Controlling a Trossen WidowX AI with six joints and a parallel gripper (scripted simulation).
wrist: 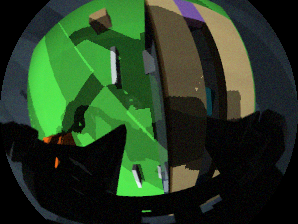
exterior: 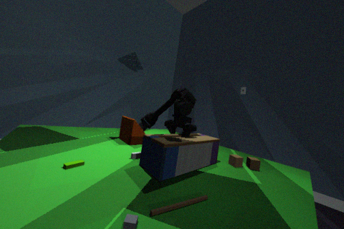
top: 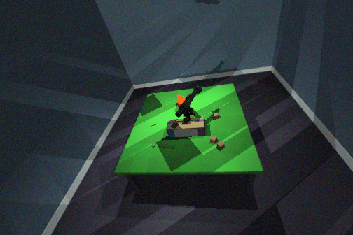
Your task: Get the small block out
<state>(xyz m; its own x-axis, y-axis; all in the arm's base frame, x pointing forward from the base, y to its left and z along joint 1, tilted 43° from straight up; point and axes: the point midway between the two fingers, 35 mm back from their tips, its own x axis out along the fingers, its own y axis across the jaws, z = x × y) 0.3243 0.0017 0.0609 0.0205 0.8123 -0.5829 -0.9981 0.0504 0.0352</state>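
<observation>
Now: the box 40 mm to the right of my gripper tip, 30 mm below it and 30 mm ahead of it. Also, from my gripper tip: yellow-green bar (450 mm to the right, 90 mm behind, 80 mm below); then small grey cube (390 mm to the right, 220 mm ahead, 80 mm below); then thin brown stick (250 mm to the right, 250 mm ahead, 80 mm below).
</observation>
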